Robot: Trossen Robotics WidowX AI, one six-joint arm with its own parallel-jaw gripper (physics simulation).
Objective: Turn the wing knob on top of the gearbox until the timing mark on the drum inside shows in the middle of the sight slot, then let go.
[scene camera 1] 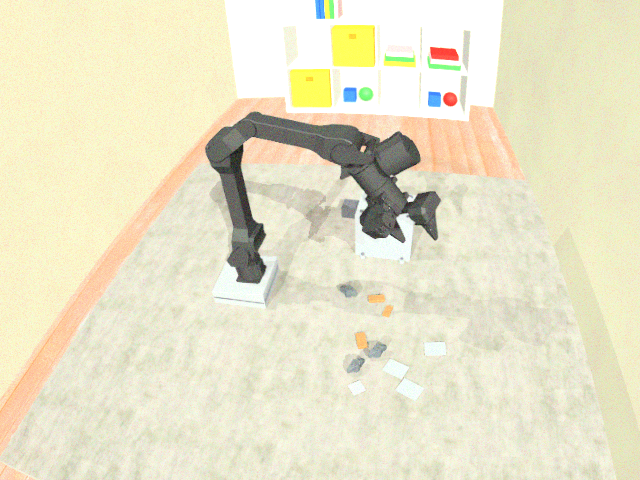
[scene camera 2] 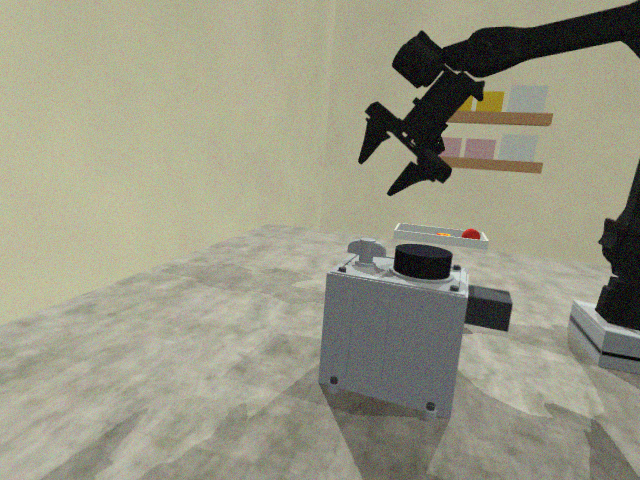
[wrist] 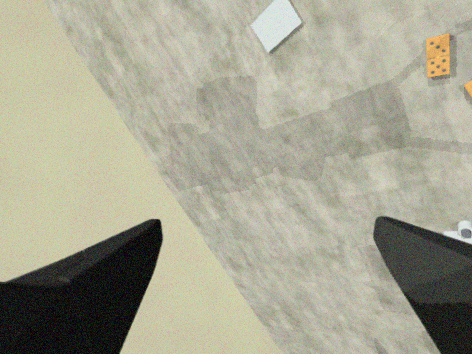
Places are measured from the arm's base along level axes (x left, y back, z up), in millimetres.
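Pixels of known places: gripper, fingertip midpoint: (scene camera 1: 420,240) (scene camera 2: 373,178) (wrist: 267,228); arm's base, link origin: (scene camera 1: 251,274) (scene camera 2: 626,321).
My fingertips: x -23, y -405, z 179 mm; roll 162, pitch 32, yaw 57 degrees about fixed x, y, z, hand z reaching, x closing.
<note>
For each thing: its top centre in the pictures, then the offset to it from my fingertips. "pt": a spot on its surface instead. Level surfaces: height alone.
- pale grey gearbox, top centre: (scene camera 2: 424,244) (scene camera 1: 378,192) dx +252, dy +115, dz -55 mm
- grey wing knob, top centre: (scene camera 2: 367,239) dx +250, dy +48, dz -59 mm
- round black cap, surface spot: (scene camera 2: 422,261) pt dx +284, dy +117, dz -68 mm
- dark block, surface spot: (scene camera 2: 488,308) pt dx +276, dy +190, dz -111 mm
- mat, surface height: dz -227 mm
The pale grey gearbox (scene camera 1: 383,249) (scene camera 2: 392,335) stands upright on the mat. In scene view 2 the grey wing knob (scene camera 2: 367,249) stands on its top at the left, beside a round black cap (scene camera 2: 422,261). A dark block (scene camera 1: 349,208) (scene camera 2: 488,308) sticks out from its side. My gripper (scene camera 1: 419,240) (scene camera 2: 375,178) (wrist: 267,228) is open and empty. It hangs tilted, well above the gearbox top, and hides the knob in scene view 1. The knob does not show between the fingers in the wrist view. I cannot make out the sight slot or the timing mark.
Orange dominoes (scene camera 1: 376,298) (wrist: 438,56), grey lumps (scene camera 1: 347,290) and white tiles (scene camera 1: 395,368) (wrist: 276,25) lie on the mat (scene camera 1: 206,387). A shallow tray (scene camera 2: 429,239) with a red ball (scene camera 2: 470,234) shows beyond the gearbox. The arm's base (scene camera 1: 240,290) stands at the left in scene view 1.
</note>
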